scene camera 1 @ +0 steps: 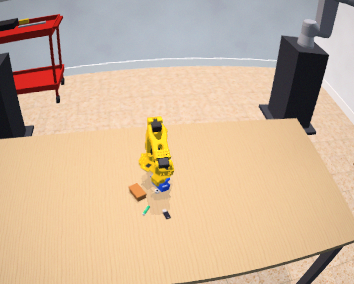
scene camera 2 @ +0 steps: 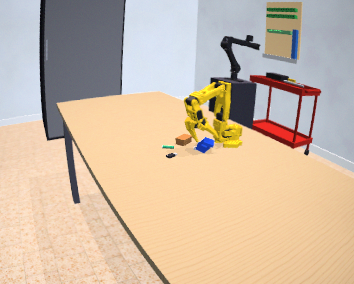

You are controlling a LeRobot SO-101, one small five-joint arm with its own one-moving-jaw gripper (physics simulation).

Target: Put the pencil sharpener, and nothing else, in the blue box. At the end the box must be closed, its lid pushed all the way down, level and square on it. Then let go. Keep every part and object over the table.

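Frame: origin at the arm's base, x up, y right, z ahead, level; millimetres.
Where they show: hand at its tool point: [scene camera 1: 158, 184] [scene camera 2: 198, 141]; arm's base at its link origin: [scene camera 1: 153, 166] [scene camera 2: 224, 144].
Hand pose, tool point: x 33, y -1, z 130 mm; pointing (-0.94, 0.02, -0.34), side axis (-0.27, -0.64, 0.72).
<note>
Each offset is from my tool point to the top centre of the thing. Level surfaces: height alone.
The blue box {dx +0, dy -13, dz -19 mm} [scene camera 1: 164, 187] [scene camera 2: 203, 146] stands on the table close in front of the arm. Its blue upper part, apparently the lid, looks raised and tilted in the scene camera 2 view; the exact fit is too small to tell. My gripper [scene camera 1: 160, 182] [scene camera 2: 207, 139] is low at the box, its jaws spread apart around or just above it, with nothing held between them. It partly hides the box in the scene camera 1 view. A small whitish thing {dx -24, dy +4, dz +6 mm} [scene camera 1: 156, 191] [scene camera 2: 195, 148] lies against the box's near side. I cannot make out the pencil sharpener for certain, nor see inside the box.
An orange-brown block {dx -7, dy +78, dz +11 mm} [scene camera 1: 137, 192] [scene camera 2: 183, 140] lies beside the box. A small green stick {dx -22, dy +56, dz +93 mm} [scene camera 1: 146, 210] [scene camera 2: 168, 147] and a small black piece with a white end {dx -25, dy -13, dz +115 mm} [scene camera 1: 167, 214] [scene camera 2: 171, 155] lie farther out on the wooden table {dx -33 mm} [scene camera 1: 240, 200] [scene camera 2: 260, 200].
</note>
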